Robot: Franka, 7 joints.
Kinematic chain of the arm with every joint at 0, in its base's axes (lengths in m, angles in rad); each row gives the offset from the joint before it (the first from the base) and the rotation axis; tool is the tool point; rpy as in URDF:
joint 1: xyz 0 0 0.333 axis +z
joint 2: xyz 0 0 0 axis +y
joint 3: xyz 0 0 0.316 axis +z
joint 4: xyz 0.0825 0 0 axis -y
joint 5: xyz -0.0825 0 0.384 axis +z
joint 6: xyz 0 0 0 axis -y
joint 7: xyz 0.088 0 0 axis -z
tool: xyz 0 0 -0.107 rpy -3.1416 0 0
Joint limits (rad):
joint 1: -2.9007..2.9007
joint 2: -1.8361..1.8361
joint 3: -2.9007..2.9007
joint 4: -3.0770..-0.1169
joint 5: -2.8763..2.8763
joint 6: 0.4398..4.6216
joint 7: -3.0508..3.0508
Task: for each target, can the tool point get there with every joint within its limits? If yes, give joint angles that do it. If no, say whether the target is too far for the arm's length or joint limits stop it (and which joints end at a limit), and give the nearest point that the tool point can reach.
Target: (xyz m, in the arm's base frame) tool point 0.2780 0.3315 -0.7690
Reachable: no: too far | nearest point 0.2356 0.2810 -0.3542 | short by 0.420 m
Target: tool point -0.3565 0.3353 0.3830
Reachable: yes | joints 1.3554 0.4168 1.2983 -1.9425 2.4255 3.8078 1.9431
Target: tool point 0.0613 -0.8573 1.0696
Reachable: no: too far | nearest point 0.0465 -0.6497 0.8913 | short by 0.274 m
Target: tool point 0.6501 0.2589 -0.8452
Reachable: no: too far | nearest point 0.4505 0.1794 -0.3211 | short by 0.566 m
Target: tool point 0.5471 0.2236 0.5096
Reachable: yes | joints 0.4168 0.1539 -0.2444 -1.9109 1.7672 1.3983 -0.8210
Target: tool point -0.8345 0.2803 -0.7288
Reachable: no: too far | nearest point -0.5471 0.1838 -0.2721 | short by 0.548 m
